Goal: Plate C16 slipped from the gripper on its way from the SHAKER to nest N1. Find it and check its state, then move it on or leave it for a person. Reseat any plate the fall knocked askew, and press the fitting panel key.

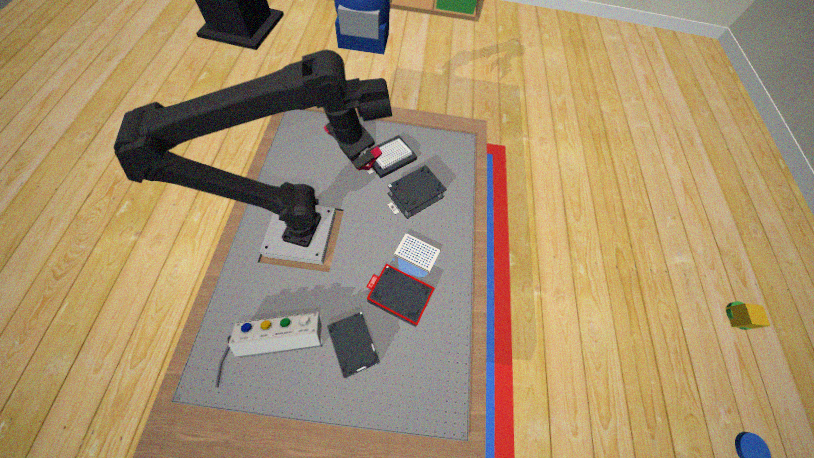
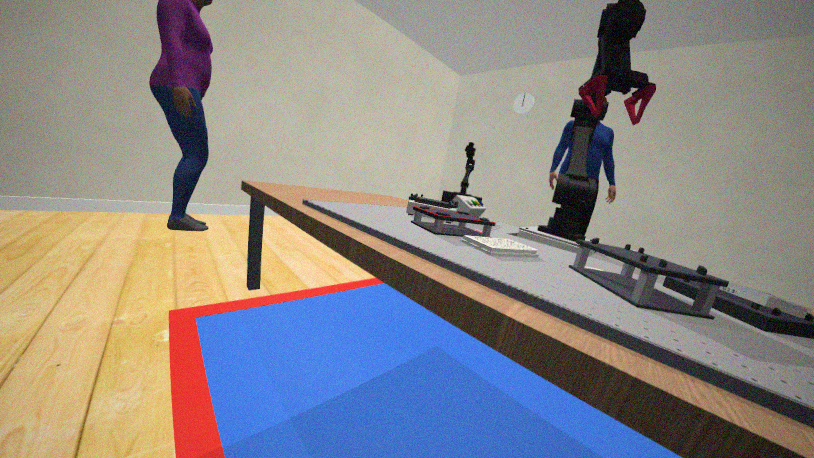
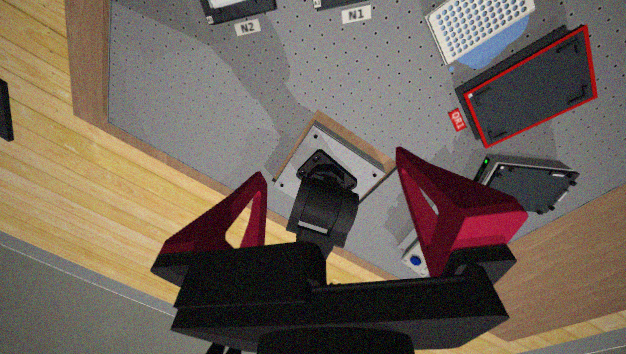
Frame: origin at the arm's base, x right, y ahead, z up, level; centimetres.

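Seen in the pictures: gripper, between the fingertips: (image 1: 358,154) (image 2: 616,120) (image 3: 326,166); arm's base, origin of its link: (image 1: 302,227) (image 2: 560,235) (image 3: 326,176).
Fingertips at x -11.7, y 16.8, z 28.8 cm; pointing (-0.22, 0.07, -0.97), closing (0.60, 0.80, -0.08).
Pixels of each thing's middle, then the offset from my fingertips to it. "pt": a spot on its surface instead.
- white well plate, middle of its body: (image 2: 500,246) (image 3: 478,13) (image 1: 417,252) dy +20.7, dx +8.9, dz -30.6 cm
- blue spill, middle of its body: (image 3: 482,29) (image 1: 413,260) dy +20.3, dx +11.5, dz -31.2 cm
- red-edged QR1 nest, middle of its body: (image 3: 522,93) (image 2: 452,221) (image 1: 400,294) dy +19.1, dx +24.0, dz -29.0 cm
- Nest N1, middle of its body: (image 2: 636,270) (image 1: 416,190) dy +15.2, dx -12.4, dz -28.1 cm
- white plate, middle of its body: (image 1: 391,152) dy +2.3, dx -25.4, dz -27.5 cm
- nest N2, a spot on its surface: (image 3: 242,11) pt dy -2.5, dx -19.5, dz -29.2 cm
- dark-topped shaker, a spot on its surface: (image 3: 530,186) (image 1: 357,343) pt dy +11.4, dx +40.5, dz -25.8 cm
- key panel, middle of its body: (image 3: 438,238) (image 1: 278,333) (image 2: 468,208) dy -10.2, dx +43.7, dz -27.1 cm
A white well plate (image 1: 418,251) (image 2: 499,246) (image 3: 480,25) lies flat, wells up, on the board between N1 and QR1; no C16 mark is legible. A blue spill (image 1: 413,268) (image 3: 492,47) spreads from its side towards the red-edged QR1 nest (image 1: 401,294) (image 2: 449,215) (image 3: 532,87), which is empty. Nest N1 (image 1: 416,190) (image 2: 654,262) is empty. Another white plate (image 1: 393,154) is in nest N2 (image 3: 242,11); its seating is unclear. The dark-topped shaker (image 1: 352,344) (image 3: 530,186) bears no plate. My gripper (image 1: 348,146) (image 2: 615,118) (image 3: 326,166) is open and empty, high above the board near N2.
The key panel (image 1: 276,336) (image 2: 469,206) has blue, yellow, green and white keys and stands beside the shaker. The arm's base plate (image 1: 273,242) (image 3: 370,162) is at the board's side. A person in purple (image 2: 185,51) and one in blue (image 2: 602,148) stand beyond the table.
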